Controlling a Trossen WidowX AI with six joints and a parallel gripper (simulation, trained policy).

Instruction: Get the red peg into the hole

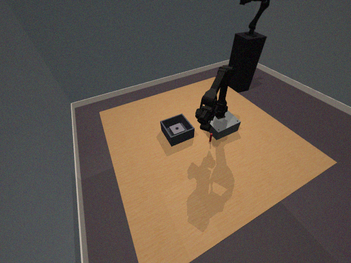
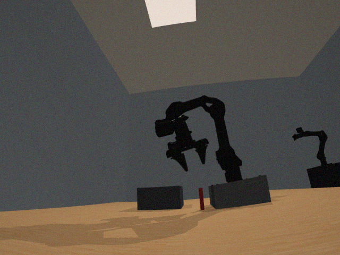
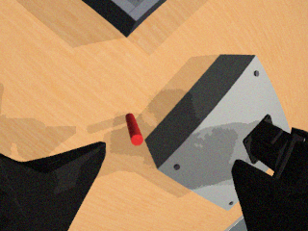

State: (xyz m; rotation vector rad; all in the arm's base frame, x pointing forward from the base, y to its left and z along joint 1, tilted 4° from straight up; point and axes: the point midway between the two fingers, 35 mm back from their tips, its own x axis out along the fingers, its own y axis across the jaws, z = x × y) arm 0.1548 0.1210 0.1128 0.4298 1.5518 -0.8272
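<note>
Right now my gripper tip is 10 mm past the red peg, 20 mm to the right of it and 120 mm above it. Round my gripper tip: dark box (190 mm ahead, 130 mm to the right, 130 mm below); then plate (190 mm ahead, 130 mm to the right, 120 mm below).
</note>
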